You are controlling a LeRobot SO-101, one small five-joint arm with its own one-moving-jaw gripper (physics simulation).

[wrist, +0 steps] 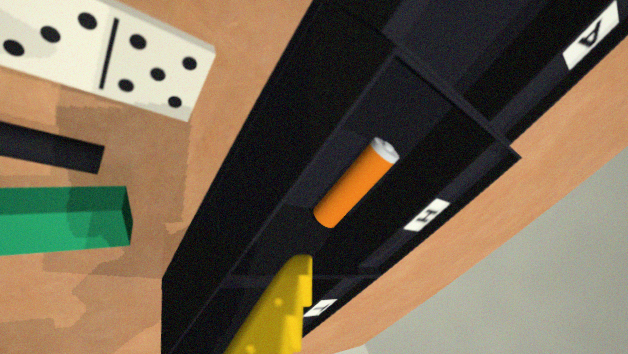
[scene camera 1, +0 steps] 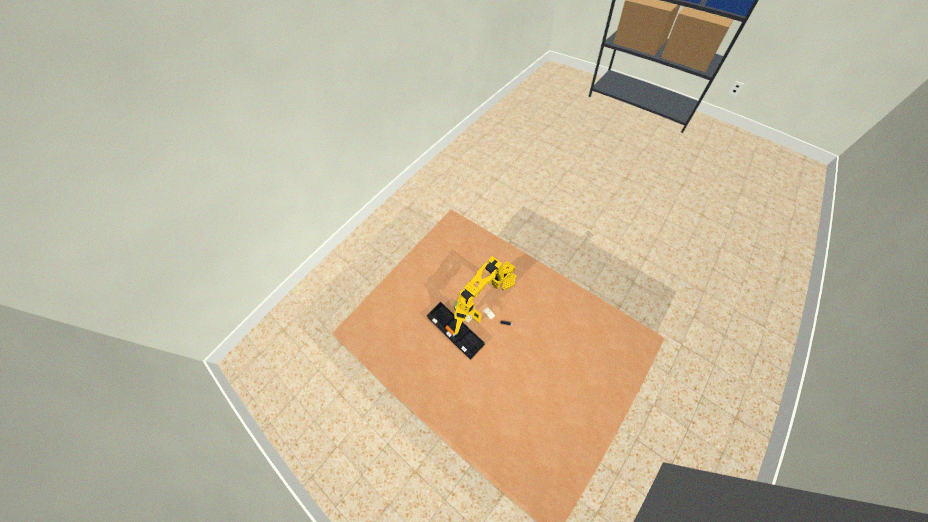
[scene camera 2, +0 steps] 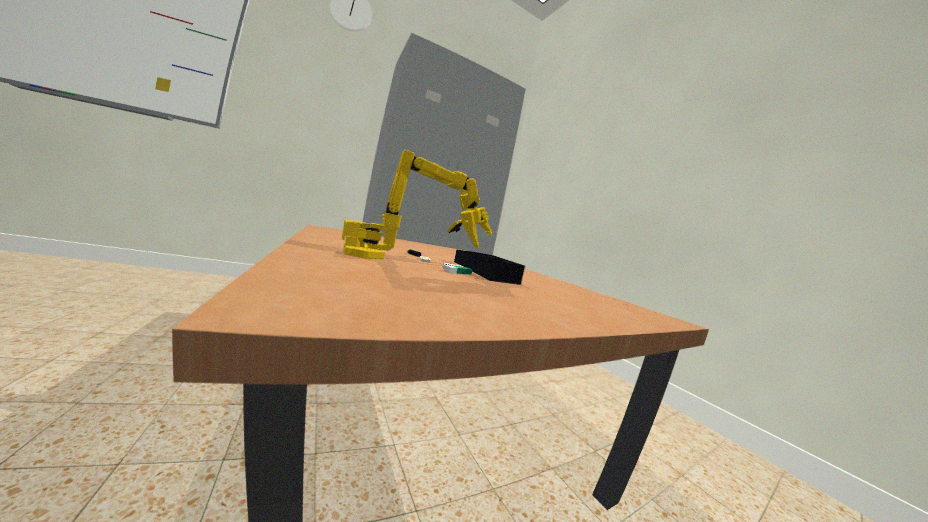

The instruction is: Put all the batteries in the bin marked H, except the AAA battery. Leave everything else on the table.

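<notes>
An orange battery with a silver end is inside the middle compartment of the black bin row, the one with the H label. My gripper is wide open and empty above the row; one notched yellow jaw shows in the wrist view, past the battery's lower end. A thin black battery lies on the table at the left of the wrist view, its far end cut off. Another black cylinder lies nearer the arm's base; its type is too small to tell.
A domino and a green block lie beside the bin row's near wall. Another white piece lies near the black cylinder. The compartment next to H bears an A label; the third label is unclear.
</notes>
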